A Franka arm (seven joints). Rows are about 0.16 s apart.
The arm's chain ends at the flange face. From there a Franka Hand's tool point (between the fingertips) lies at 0.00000 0.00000 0.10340 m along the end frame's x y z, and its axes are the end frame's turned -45 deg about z.
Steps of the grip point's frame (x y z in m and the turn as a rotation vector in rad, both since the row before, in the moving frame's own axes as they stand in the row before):
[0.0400 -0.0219 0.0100 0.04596 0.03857 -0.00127]
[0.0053 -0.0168 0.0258 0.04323 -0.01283 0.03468]
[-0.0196 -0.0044 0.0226 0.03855 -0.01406 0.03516]
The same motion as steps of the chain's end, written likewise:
[0.0133 -0.0376 0.0102 0.05977 -0.00523 -0.00127]
[-0.0041 -0.0133 0.0259 0.02150 -0.03964 0.03468]
[-0.0132 0.0126 0.0227 0.01732 -0.03720 0.03516]

